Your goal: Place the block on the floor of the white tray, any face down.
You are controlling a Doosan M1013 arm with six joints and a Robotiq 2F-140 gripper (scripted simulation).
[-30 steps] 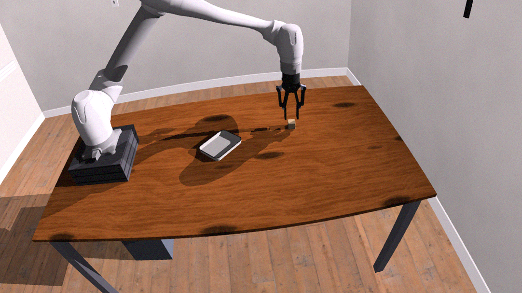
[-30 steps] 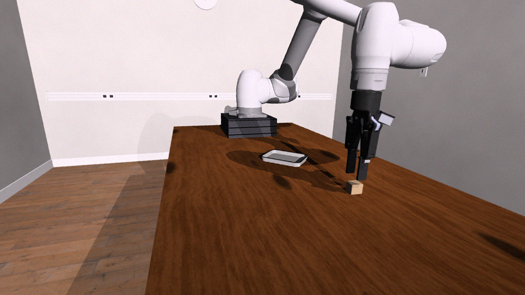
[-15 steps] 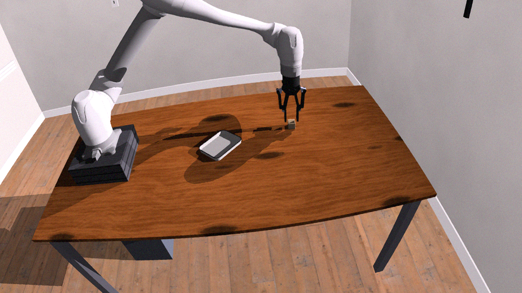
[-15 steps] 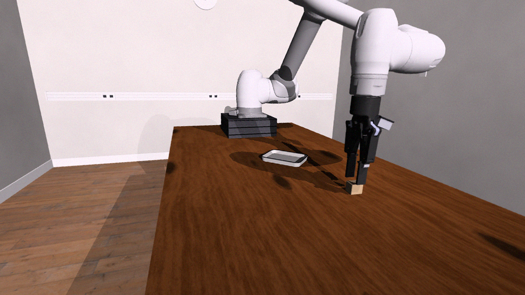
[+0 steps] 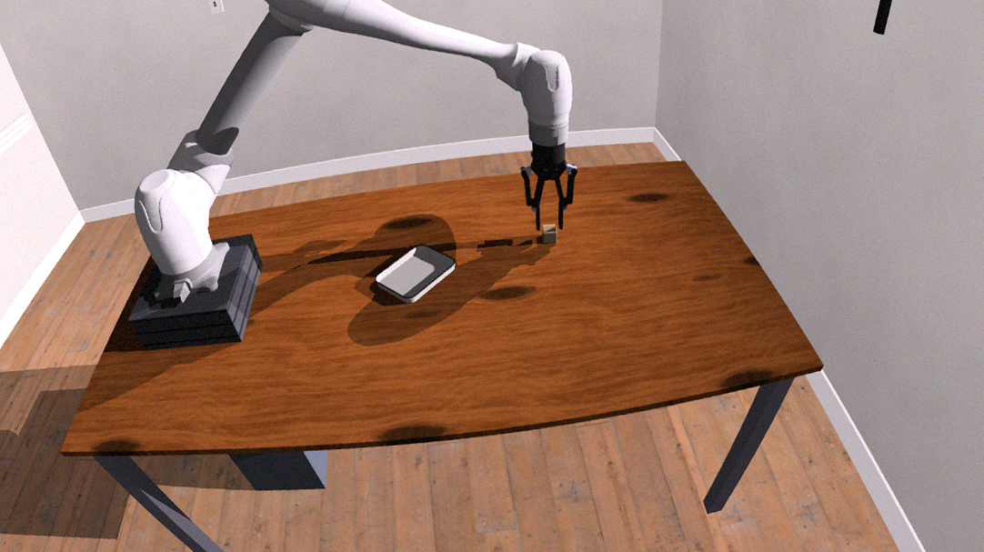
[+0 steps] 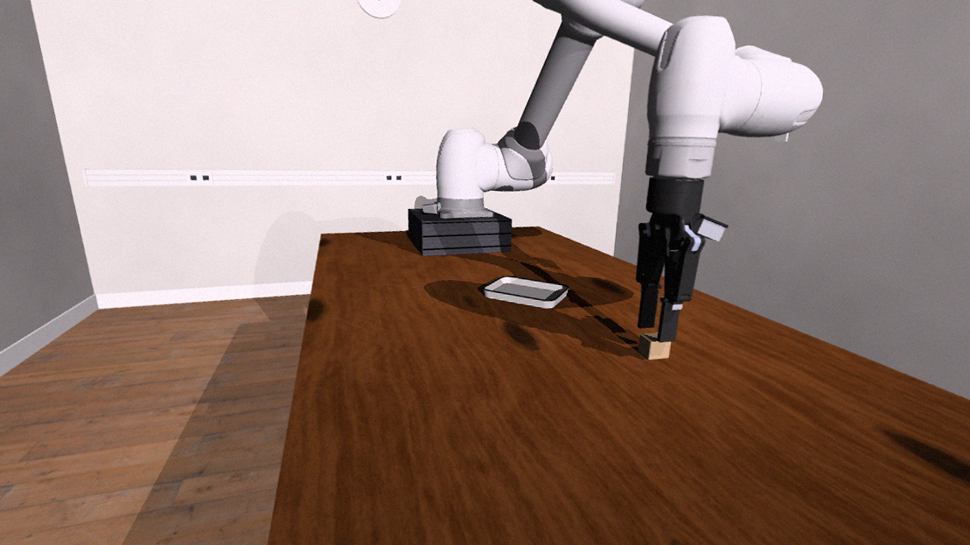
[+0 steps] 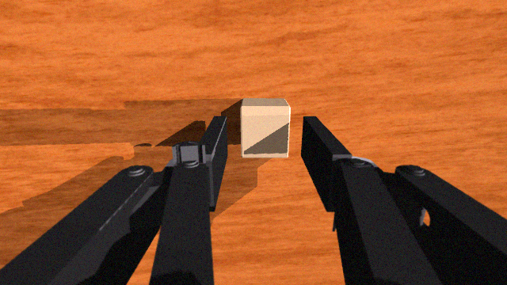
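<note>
The tan block lies 50 mm below my hand. Round my hand: white tray 340 mm behind, 70 mm to the right, 60 mm below.
</note>
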